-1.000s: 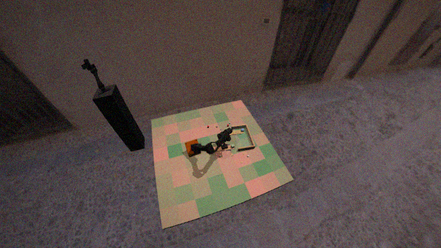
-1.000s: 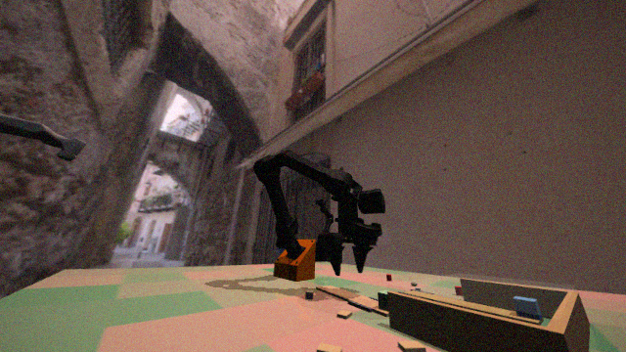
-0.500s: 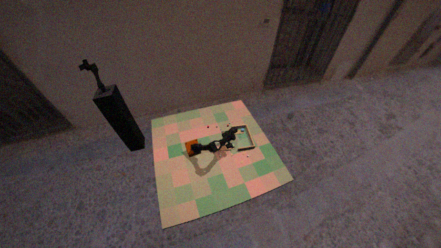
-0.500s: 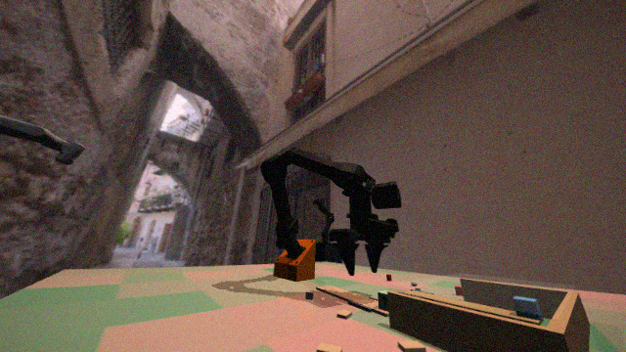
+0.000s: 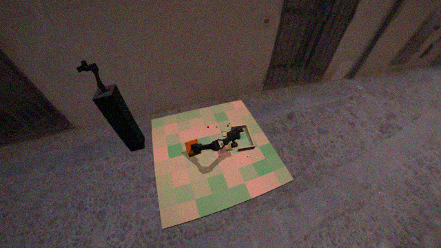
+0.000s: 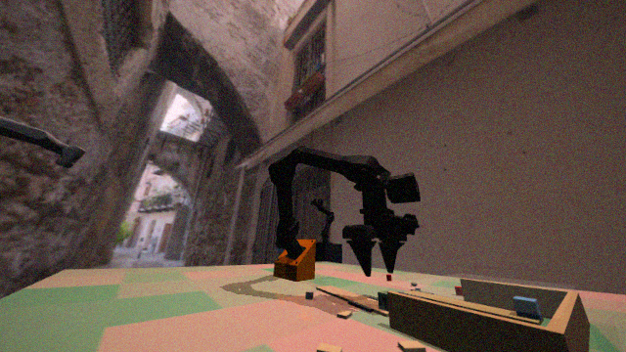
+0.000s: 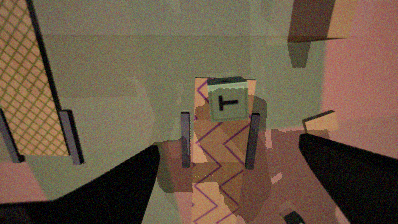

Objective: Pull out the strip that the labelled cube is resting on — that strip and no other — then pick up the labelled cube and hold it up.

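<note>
Right now my gripper tip is 9 cm past the strip, 6 cm above it and 1 cm to the right of it.
</note>
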